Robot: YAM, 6 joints.
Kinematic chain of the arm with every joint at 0, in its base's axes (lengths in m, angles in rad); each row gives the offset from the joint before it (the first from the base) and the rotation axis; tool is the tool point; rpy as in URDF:
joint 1: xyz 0 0 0.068 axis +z
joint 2: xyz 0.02 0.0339 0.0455 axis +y
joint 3: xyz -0.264 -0.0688 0 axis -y
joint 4: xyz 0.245 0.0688 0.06 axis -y
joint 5: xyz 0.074 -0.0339 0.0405 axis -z
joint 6: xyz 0.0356 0 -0.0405 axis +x
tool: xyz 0 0 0 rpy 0 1.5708 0
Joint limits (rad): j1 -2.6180..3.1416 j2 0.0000..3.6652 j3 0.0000..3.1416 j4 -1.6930..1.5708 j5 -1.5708..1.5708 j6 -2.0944..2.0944
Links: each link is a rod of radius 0.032 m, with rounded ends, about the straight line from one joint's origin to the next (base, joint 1, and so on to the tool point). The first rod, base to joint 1, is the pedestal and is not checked.
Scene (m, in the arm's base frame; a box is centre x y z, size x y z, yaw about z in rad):
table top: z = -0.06
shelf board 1: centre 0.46 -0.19 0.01 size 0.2 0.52 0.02 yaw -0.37
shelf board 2: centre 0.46 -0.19 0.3 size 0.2 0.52 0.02 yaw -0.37
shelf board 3: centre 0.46 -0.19 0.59 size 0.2 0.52 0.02 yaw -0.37
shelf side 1: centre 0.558 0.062 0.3 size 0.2 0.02 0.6 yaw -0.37
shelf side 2: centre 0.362 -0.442 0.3 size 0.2 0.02 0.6 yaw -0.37
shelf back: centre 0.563 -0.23 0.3 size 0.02 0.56 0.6 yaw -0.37
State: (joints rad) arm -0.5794 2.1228 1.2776 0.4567 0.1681 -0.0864
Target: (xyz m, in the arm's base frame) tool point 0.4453 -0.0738 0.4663
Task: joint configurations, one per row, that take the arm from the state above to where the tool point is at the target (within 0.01 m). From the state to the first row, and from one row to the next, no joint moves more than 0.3 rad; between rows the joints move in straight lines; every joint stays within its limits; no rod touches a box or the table.
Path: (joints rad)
1: -0.6238 1.9149 1.0476 0.3892 0.1848 -0.0864
2: -0.6681 1.7071 0.8177 0.3217 0.2014 -0.0864
3: -0.7125 1.4992 0.5877 0.2542 0.2181 -0.0864
4: -0.4820 1.4162 0.8040 0.3173 0.1869 -0.0864
5: -0.2516 1.3332 1.0203 0.3804 0.1558 -0.0864
6: -0.0211 1.2502 1.2366 0.4435 0.1246 -0.0864
7: -0.0657 1.4720 1.4495 0.4823 0.1234 -0.0864
8: -0.1102 1.6937 1.6623 0.5211 0.1223 -0.0864
9: -0.1547 1.9155 1.8751 0.5599 0.1211 -0.0864

